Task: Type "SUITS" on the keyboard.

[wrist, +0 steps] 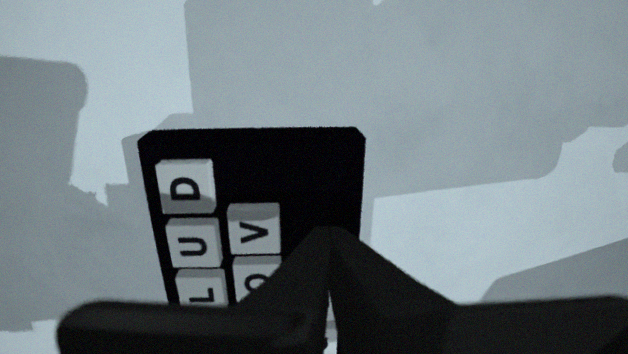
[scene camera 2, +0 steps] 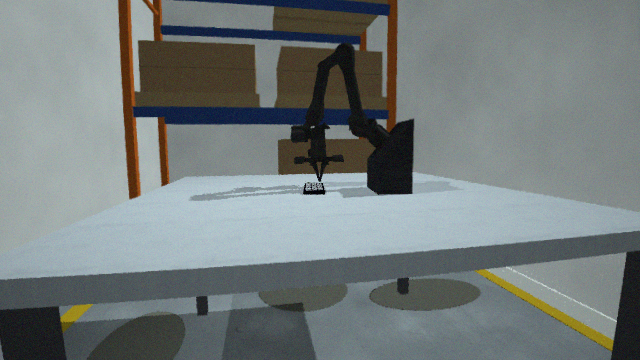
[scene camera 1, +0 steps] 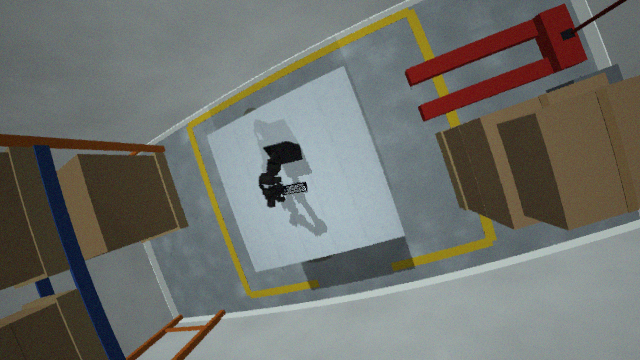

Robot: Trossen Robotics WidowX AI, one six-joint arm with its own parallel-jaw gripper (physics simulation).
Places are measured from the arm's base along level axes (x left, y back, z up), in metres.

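Pixels of known places: gripper, fingertip midpoint: (wrist: 327, 239) (scene camera 2: 319, 181) (scene camera 1: 283, 187); arm's base, link origin: (scene camera 2: 384, 141) (scene camera 1: 275, 155).
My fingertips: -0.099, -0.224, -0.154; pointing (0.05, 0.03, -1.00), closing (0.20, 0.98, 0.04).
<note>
Ahead of a thing's pixels: the offset from my fingertips to its top centre, as dx, dy, dz. Level surfaces: height alone.
The black keyboard {+0.070, -0.037, -0.003} (scene camera 1: 296, 188) (scene camera 2: 314, 192) (wrist: 320, 165) lies on the white table. Its light keys have dark letters, turned sideways in the wrist view: the D key {-0.024, -0.040, -0.003} (wrist: 185, 188), the U key {-0.004, -0.044, -0.003} (wrist: 193, 244), the L key {+0.016, -0.048, -0.003} (wrist: 202, 295), the V key {-0.005, -0.023, -0.003} (wrist: 254, 231) and the O key {+0.015, -0.026, -0.003} (wrist: 256, 282), partly covered. My gripper (scene camera 2: 319, 180) (wrist: 327, 239) is shut with nothing between its fingers and points down. Its tips are over the keyboard, close above it; contact cannot be told. In the wrist view they overlap the black part right of V and O. The S, I and T keys do not show there.
The white table {dz -0.021} (scene camera 1: 350, 150) (scene camera 2: 320, 230) bears the arm's black base (scene camera 1: 287, 152) (scene camera 2: 395, 162) beside the keyboard. Arm shadows fall across the table. A rack (scene camera 2: 129, 100) with cardboard boxes (scene camera 2: 197, 70) stands behind, and a red pallet jack (scene camera 1: 560, 40) stands on the floor.
</note>
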